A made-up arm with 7 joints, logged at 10 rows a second.
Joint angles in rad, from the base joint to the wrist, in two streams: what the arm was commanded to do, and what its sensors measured. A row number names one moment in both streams.
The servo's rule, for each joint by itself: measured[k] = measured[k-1] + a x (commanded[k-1-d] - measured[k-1]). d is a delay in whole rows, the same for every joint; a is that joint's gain. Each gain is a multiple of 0.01, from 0.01 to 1. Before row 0 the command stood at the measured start. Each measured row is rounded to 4 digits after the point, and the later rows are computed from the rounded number. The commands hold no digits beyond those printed.
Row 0, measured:
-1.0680 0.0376 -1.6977 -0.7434 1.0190 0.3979 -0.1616
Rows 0 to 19, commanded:
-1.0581 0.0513 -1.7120 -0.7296 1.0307 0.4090 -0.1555
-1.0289 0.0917 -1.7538 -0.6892 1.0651 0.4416 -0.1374
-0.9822 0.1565 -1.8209 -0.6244 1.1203 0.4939 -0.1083
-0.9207 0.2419 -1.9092 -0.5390 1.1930 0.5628 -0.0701
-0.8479 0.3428 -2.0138 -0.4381 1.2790 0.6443 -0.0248
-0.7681 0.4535 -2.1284 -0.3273 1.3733 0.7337 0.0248
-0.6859 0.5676 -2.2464 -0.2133 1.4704 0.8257 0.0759
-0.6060 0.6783 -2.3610 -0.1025 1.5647 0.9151 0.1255
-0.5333 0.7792 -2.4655 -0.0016 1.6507 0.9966 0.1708
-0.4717 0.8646 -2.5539 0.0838 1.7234 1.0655 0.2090
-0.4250 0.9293 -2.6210 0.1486 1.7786 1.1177 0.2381
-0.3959 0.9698 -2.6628 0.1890 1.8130 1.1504 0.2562
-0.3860 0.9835 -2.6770 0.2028 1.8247 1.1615 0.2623
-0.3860 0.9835 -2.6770 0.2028 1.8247 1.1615 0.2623
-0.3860 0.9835 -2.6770 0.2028 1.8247 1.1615 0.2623
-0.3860 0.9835 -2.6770 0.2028 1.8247 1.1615 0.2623
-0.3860 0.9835 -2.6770 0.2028 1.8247 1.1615 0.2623
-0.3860 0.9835 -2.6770 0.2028 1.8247 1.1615 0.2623
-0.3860 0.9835 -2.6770 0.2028 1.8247 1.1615 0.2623
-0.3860 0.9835 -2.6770 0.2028 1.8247 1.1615 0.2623
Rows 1 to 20, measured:
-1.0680 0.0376 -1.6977 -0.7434 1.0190 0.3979 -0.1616
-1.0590 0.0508 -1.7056 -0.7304 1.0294 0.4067 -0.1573
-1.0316 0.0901 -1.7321 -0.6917 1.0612 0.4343 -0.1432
-0.9866 0.1538 -1.7809 -0.6284 1.1138 0.4814 -0.1184
-0.9266 0.2384 -1.8515 -0.5444 1.1843 0.5457 -0.0841
-0.8550 0.3386 -1.9408 -0.4445 1.2686 0.6236 -0.0420
-0.7759 0.4489 -2.0440 -0.3343 1.3618 0.7106 0.0054
-0.6940 0.5629 -2.1553 -0.2206 1.4585 0.8015 0.0555
-0.6139 0.6737 -2.2684 -0.1096 1.5530 0.8912 0.1052
-0.5406 0.7750 -2.3768 -0.0081 1.6400 0.9745 0.1518
-0.4779 0.8610 -2.4742 0.0783 1.7142 1.0464 0.1924
-0.4298 0.9266 -2.5549 0.1444 1.7715 1.1027 0.2248
-0.3990 0.9681 -2.6142 0.1863 1.8084 1.1404 0.2471
-0.3872 0.9829 -2.6487 0.2018 1.8229 1.1571 0.2579
-0.3861 0.9835 -2.6643 0.2027 1.8245 1.1606 0.2610
-0.3860 0.9835 -2.6713 0.2028 1.8247 1.1613 0.2619
-0.3860 0.9835 -2.6744 0.2028 1.8247 1.1615 0.2622
-0.3860 0.9835 -2.6758 0.2028 1.8247 1.1615 0.2623
-0.3860 0.9835 -2.6765 0.2028 1.8247 1.1615 0.2623
-0.3860 0.9835 -2.6768 0.2028 1.8247 1.1615 0.2623
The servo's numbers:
d 1
a 0.91 0.96 0.55 0.94 0.89 0.79 0.71

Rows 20 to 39, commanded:
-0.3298 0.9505 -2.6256 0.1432 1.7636 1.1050 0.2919
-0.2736 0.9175 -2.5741 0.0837 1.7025 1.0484 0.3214
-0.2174 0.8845 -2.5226 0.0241 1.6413 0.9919 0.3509
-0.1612 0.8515 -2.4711 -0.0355 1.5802 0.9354 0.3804
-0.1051 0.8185 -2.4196 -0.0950 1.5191 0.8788 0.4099
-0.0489 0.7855 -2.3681 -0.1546 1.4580 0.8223 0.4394
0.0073 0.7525 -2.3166 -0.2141 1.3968 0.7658 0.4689
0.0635 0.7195 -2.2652 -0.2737 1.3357 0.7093 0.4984
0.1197 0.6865 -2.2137 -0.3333 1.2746 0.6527 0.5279
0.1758 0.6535 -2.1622 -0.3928 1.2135 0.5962 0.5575
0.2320 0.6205 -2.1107 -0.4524 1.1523 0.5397 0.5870
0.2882 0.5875 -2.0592 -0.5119 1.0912 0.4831 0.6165
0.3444 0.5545 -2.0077 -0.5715 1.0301 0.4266 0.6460
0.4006 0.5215 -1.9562 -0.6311 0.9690 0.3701 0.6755
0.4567 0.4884 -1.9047 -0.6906 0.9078 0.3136 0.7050
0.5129 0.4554 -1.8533 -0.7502 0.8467 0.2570 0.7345
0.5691 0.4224 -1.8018 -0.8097 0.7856 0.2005 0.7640
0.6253 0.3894 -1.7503 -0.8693 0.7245 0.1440 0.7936
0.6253 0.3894 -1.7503 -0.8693 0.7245 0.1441 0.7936
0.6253 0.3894 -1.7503 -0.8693 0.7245 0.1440 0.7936
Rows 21 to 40, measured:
-0.3860 0.9835 -2.6769 0.2028 1.8247 1.1615 0.2623
-0.3349 0.9518 -2.6487 0.1468 1.7703 1.1169 0.2833
-0.2791 0.9189 -2.6077 0.0875 1.7100 1.0628 0.3104
-0.2230 0.8859 -2.5609 0.0279 1.6489 1.0068 0.3392
-0.1668 0.8529 -2.5115 -0.0317 1.5878 0.9504 0.3685
-0.1107 0.8199 -2.4610 -0.0912 1.5267 0.8938 0.3979
-0.0545 0.7869 -2.4099 -0.1508 1.4656 0.8373 0.4274
0.0017 0.7539 -2.3586 -0.2103 1.4044 0.7808 0.4569
0.0579 0.7209 -2.3072 -0.2699 1.3433 0.7243 0.4864
0.1141 0.6879 -2.2558 -0.3295 1.2822 0.6677 0.5159
0.1702 0.6549 -2.2043 -0.3890 1.2211 0.6112 0.5454
0.2264 0.6219 -2.1528 -0.4486 1.1599 0.5547 0.5749
0.2826 0.5889 -2.1013 -0.5081 1.0988 0.4981 0.6044
0.3388 0.5559 -2.0498 -0.5677 1.0377 0.4416 0.6339
0.3950 0.5229 -1.9983 -0.6273 0.9766 0.3851 0.6634
0.4511 0.4898 -1.9468 -0.6868 0.9154 0.3286 0.6929
0.5073 0.4568 -1.8954 -0.7464 0.8543 0.2720 0.7224
0.5635 0.4238 -1.8439 -0.8059 0.7932 0.2155 0.7519
0.6197 0.3908 -1.7924 -0.8655 0.7321 0.1590 0.7815
0.6248 0.3895 -1.7692 -0.8691 0.7253 0.1472 0.7901

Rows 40 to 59, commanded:
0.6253 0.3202 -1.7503 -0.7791 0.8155 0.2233 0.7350
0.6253 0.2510 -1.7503 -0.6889 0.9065 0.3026 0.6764
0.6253 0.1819 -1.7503 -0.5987 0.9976 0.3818 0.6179
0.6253 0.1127 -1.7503 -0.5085 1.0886 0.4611 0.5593
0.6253 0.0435 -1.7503 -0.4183 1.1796 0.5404 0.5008
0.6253 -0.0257 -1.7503 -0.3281 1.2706 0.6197 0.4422
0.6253 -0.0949 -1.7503 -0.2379 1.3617 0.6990 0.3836
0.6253 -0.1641 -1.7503 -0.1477 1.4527 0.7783 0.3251
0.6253 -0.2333 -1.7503 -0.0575 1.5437 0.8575 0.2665
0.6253 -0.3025 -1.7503 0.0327 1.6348 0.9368 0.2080
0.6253 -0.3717 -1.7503 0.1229 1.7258 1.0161 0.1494
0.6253 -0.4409 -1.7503 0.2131 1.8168 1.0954 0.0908
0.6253 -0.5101 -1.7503 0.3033 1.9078 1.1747 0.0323
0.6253 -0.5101 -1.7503 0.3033 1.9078 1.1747 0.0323
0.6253 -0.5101 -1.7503 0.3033 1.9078 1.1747 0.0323
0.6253 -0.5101 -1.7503 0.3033 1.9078 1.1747 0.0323
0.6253 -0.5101 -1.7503 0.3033 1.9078 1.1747 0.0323
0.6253 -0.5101 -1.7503 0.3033 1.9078 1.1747 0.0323
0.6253 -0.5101 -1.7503 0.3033 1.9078 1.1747 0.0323
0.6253 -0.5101 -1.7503 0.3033 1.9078 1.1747 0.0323
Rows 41 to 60, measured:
0.6253 0.3894 -1.7588 -0.8693 0.7246 0.1447 0.7926
0.6253 0.3230 -1.7541 -0.7845 0.8055 0.2068 0.7517
0.6253 0.2539 -1.7520 -0.6946 0.8954 0.2825 0.6982
0.6253 0.1848 -1.7511 -0.6045 0.9864 0.3609 0.6412
0.6253 0.1156 -1.7507 -0.5143 1.0774 0.4401 0.5831
0.6253 0.0464 -1.7505 -0.4241 1.1684 0.5193 0.5247
0.6253 -0.0228 -1.7504 -0.3339 1.2594 0.5986 0.4661
0.6253 -0.0920 -1.7503 -0.2437 1.3504 0.6779 0.4075
0.6253 -0.1612 -1.7503 -0.1535 1.4414 0.7572 0.3490
0.6253 -0.2304 -1.7503 -0.0633 1.5324 0.8364 0.2904
0.6253 -0.2996 -1.7503 0.0269 1.6235 0.9157 0.2319
0.6253 -0.3688 -1.7503 0.1171 1.7145 0.9950 0.1733
0.6253 -0.4380 -1.7503 0.2073 1.8055 1.0743 0.1147
0.6253 -0.5072 -1.7503 0.2975 1.8965 1.1536 0.0562
0.6253 -0.5100 -1.7503 0.3030 1.9066 1.1703 0.0392
0.6253 -0.5101 -1.7503 0.3033 1.9077 1.1738 0.0343
0.6253 -0.5101 -1.7503 0.3033 1.9078 1.1745 0.0329
0.6253 -0.5101 -1.7503 0.3033 1.9078 1.1747 0.0325
0.6253 -0.5101 -1.7503 0.3033 1.9078 1.1747 0.0324
0.6253 -0.5101 -1.7503 0.3033 1.9078 1.1747 0.0323

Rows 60 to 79, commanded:
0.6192 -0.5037 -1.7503 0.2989 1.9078 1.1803 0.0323
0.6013 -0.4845 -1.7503 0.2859 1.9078 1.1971 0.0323
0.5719 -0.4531 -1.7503 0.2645 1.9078 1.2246 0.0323
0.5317 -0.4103 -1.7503 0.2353 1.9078 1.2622 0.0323
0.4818 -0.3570 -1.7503 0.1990 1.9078 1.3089 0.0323
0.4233 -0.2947 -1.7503 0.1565 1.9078 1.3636 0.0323
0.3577 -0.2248 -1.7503 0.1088 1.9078 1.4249 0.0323
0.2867 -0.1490 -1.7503 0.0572 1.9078 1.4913 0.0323
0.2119 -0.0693 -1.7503 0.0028 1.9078 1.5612 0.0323
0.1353 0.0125 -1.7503 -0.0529 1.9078 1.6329 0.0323
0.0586 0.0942 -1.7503 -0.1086 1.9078 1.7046 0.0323
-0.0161 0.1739 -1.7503 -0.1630 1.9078 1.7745 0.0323
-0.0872 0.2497 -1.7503 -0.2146 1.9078 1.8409 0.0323
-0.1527 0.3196 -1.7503 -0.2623 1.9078 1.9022 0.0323
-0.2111 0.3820 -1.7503 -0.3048 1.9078 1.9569 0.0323
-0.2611 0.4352 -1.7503 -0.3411 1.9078 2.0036 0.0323
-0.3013 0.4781 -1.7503 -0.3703 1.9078 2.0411 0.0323
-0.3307 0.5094 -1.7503 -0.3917 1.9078 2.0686 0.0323
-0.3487 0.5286 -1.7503 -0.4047 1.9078 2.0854 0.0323
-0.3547 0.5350 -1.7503 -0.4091 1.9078 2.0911 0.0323
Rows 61 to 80, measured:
0.6253 -0.5101 -1.7503 0.3033 1.9078 1.1747 0.0323
0.6197 -0.5040 -1.7503 0.2992 1.9078 1.1791 0.0323
0.6030 -0.4853 -1.7503 0.2867 1.9078 1.1933 0.0323
0.5747 -0.4544 -1.7503 0.2658 1.9078 1.2180 0.0323
0.5356 -0.4121 -1.7503 0.2371 1.9078 1.2529 0.0323
0.4866 -0.3592 -1.7503 0.2013 1.9078 1.2971 0.0323
0.4290 -0.2973 -1.7503 0.1592 1.9078 1.3496 0.0323
0.3641 -0.2277 -1.7503 0.1118 1.9078 1.4091 0.0323
0.2937 -0.1521 -1.7503 0.0605 1.9078 1.4740 0.0323
0.2193 -0.0726 -1.7503 0.0063 1.9078 1.5429 0.0323
0.1429 0.0091 -1.7503 -0.0493 1.9078 1.6140 0.0323
0.0662 0.0908 -1.7503 -0.1050 1.9078 1.6856 0.0323
-0.0087 0.1706 -1.7503 -0.1595 1.9078 1.7558 0.0323
-0.0801 0.2465 -1.7503 -0.2113 1.9078 1.8230 0.0323
-0.1462 0.3167 -1.7503 -0.2592 1.9078 1.8856 0.0323
-0.2053 0.3794 -1.7503 -0.3021 1.9078 1.9419 0.0323
-0.2561 0.4330 -1.7503 -0.3388 1.9078 1.9906 0.0323
-0.2972 0.4763 -1.7503 -0.3684 1.9078 2.0305 0.0323
-0.3277 0.5081 -1.7503 -0.3903 1.9078 2.0606 0.0323
-0.3468 0.5278 -1.7503 -0.4038 1.9078 2.0802 0.0323

